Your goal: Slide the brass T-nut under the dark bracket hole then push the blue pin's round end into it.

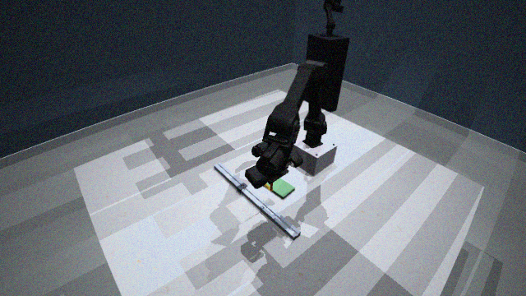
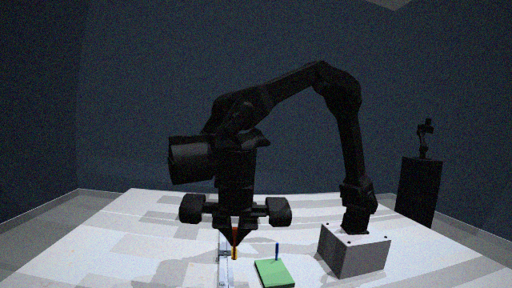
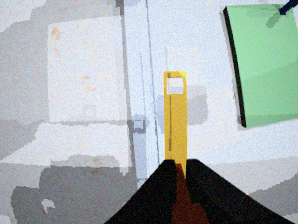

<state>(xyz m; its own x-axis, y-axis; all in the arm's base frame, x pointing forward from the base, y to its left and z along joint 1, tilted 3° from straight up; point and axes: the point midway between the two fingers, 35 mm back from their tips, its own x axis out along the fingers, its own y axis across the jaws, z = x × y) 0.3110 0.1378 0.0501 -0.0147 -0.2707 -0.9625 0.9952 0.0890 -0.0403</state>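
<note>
Now: gripper tip 110 mm to the left of the aluminum rail, 110 mm above it and 30 mm short of it. From my gripper tip the other things lie so: blue pin: 120 mm to the right, 100 mm below, 100 mm behind; then green tray: 120 mm below, 100 mm behind, 90 mm to the right; then brass T-nut: 20 mm to the right.
</note>
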